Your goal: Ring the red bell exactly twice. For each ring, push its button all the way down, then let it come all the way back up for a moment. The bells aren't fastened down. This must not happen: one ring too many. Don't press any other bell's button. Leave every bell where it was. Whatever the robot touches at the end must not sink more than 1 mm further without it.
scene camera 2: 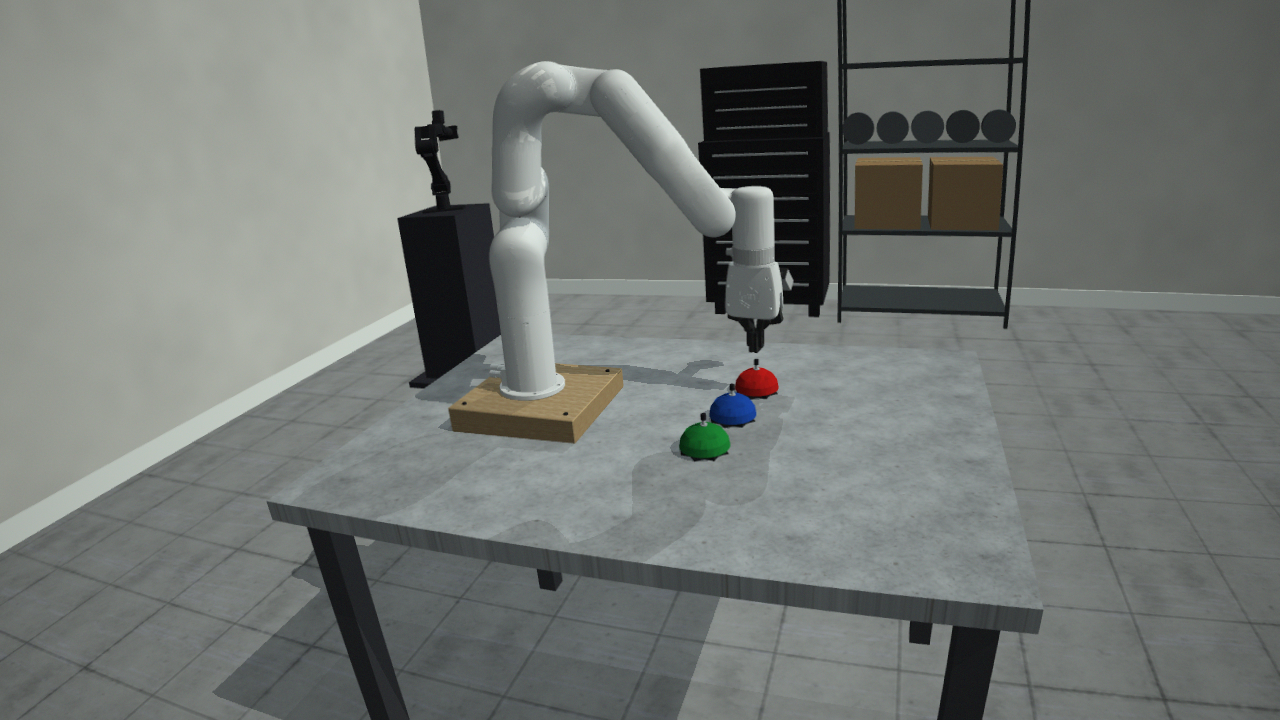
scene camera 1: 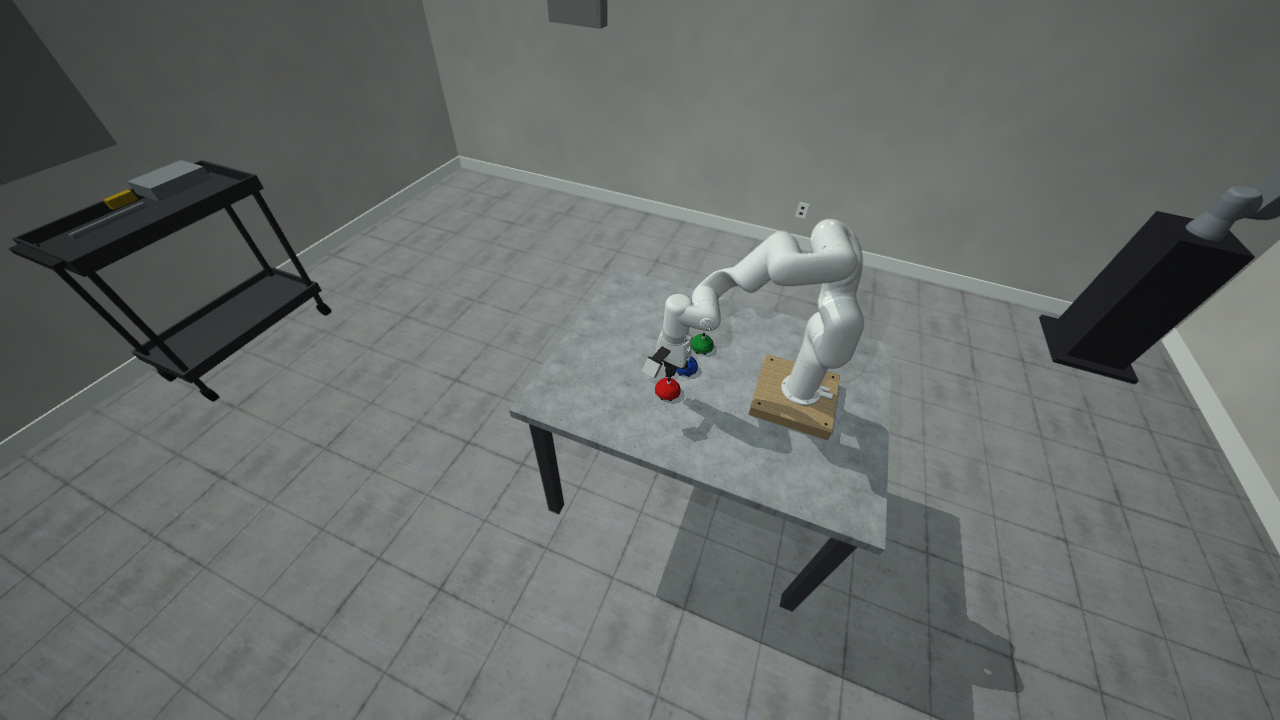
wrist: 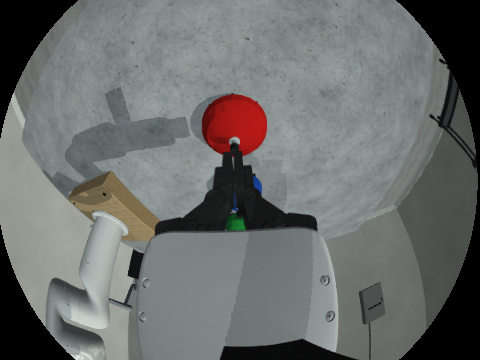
Labels:
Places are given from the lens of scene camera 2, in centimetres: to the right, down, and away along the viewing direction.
red bell (scene camera 2: 760, 382): 23, 4, 136
green bell (scene camera 2: 707, 440): 11, 13, 115
blue bell (scene camera 2: 734, 409): 16, 9, 125
The marked spots on the green bell and the red bell are 25 cm apart.

